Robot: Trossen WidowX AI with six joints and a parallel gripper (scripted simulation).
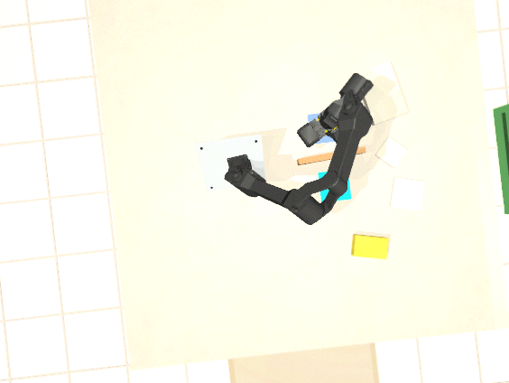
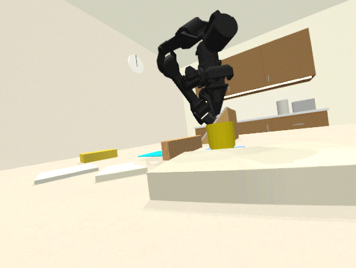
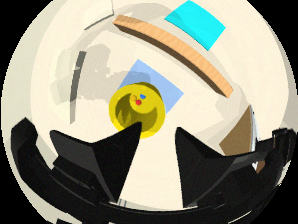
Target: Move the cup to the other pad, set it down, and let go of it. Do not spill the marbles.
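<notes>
Right now my gripper tip is 2 cm short of the yellow cup, 1 cm to the right of it and 6 cm above it. From my gripper tip the other things lie so: wooden bar: 2 cm ahead, 9 cm to the right, 8 cm below; then light blue pad: 3 cm ahead, 1 cm to the left, 10 cm below; then cyan pad: 2 cm ahead, 19 cm to the right, 10 cm below.
</notes>
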